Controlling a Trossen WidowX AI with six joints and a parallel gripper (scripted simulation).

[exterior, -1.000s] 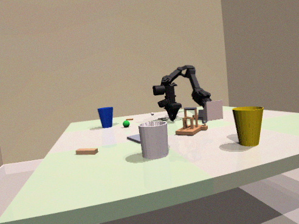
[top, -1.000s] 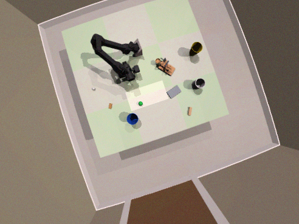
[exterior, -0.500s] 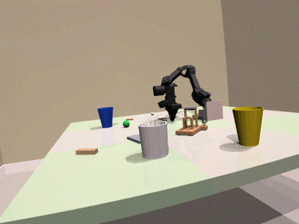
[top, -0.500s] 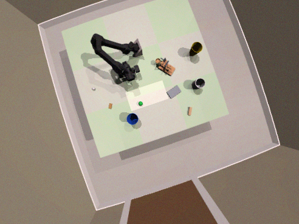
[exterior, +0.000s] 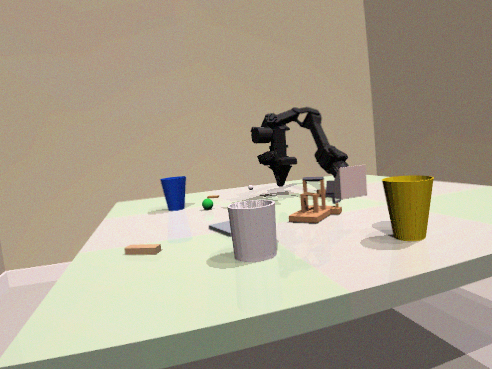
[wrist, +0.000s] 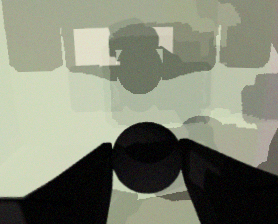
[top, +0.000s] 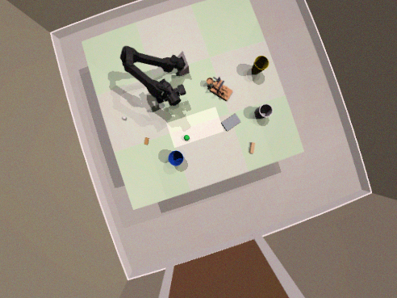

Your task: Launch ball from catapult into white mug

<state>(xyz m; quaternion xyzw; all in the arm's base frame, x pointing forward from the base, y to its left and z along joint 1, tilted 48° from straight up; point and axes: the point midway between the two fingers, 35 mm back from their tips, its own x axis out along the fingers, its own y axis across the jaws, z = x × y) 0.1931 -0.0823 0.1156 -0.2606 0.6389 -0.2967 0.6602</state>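
Right now my gripper tip is 30 mm short of the brown wooden catapult, 320 mm to the right of it and 10 mm above it. The rest, counted from my gripper tip: small white ball: 20 mm behind, 370 mm to the right, 50 mm below; green ball: 280 mm ahead, 20 mm to the right, 40 mm below; black ball: 10 mm above.
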